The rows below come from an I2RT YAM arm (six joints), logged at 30 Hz.
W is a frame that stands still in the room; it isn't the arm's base.
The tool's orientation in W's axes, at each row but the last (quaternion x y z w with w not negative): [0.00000, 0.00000, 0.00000, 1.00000]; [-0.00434, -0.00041, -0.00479, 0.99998]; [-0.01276, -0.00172, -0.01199, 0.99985]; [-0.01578, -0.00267, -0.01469, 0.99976]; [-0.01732, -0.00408, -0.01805, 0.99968]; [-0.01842, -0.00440, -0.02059, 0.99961]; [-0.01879, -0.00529, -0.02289, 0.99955]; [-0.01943, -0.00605, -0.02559, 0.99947]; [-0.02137, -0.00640, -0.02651, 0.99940]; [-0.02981, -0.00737, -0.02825, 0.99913]
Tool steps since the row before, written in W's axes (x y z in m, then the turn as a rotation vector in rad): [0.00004, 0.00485, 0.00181, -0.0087, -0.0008, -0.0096]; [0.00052, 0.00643, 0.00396, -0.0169, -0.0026, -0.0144]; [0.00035, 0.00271, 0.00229, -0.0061, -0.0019, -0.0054]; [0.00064, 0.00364, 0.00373, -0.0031, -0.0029, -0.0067]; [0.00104, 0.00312, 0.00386, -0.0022, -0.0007, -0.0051]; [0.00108, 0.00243, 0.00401, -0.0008, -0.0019, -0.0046]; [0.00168, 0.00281, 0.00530, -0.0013, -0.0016, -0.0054]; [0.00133, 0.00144, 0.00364, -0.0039, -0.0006, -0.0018]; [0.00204, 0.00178, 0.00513, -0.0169, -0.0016, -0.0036]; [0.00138, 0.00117, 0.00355, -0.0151, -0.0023, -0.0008]
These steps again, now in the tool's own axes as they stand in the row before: [0.00004, 0.00485, 0.00181, -0.0087, -0.0008, -0.0096]; [0.00046, 0.00640, 0.00402, -0.0169, -0.0026, -0.0144]; [0.00029, 0.00266, 0.00236, -0.0061, -0.0019, -0.0054]; [0.00055, 0.00354, 0.00384, -0.0031, -0.0028, -0.0068]; [0.00096, 0.00302, 0.00396, -0.0022, -0.0006, -0.0051]; [0.00102, 0.00232, 0.00409, -0.0008, -0.0018, -0.0047]; [0.00161, 0.00268, 0.00539, -0.0013, -0.0015, -0.0054]; [0.00130, 0.00137, 0.00368, -0.0039, -0.0007, -0.0018]; [0.00201, 0.00167, 0.00518, -0.0168, -0.0023, -0.0035]; [0.00137, 0.00103, 0.00360, -0.0150, -0.0031, -0.0007]
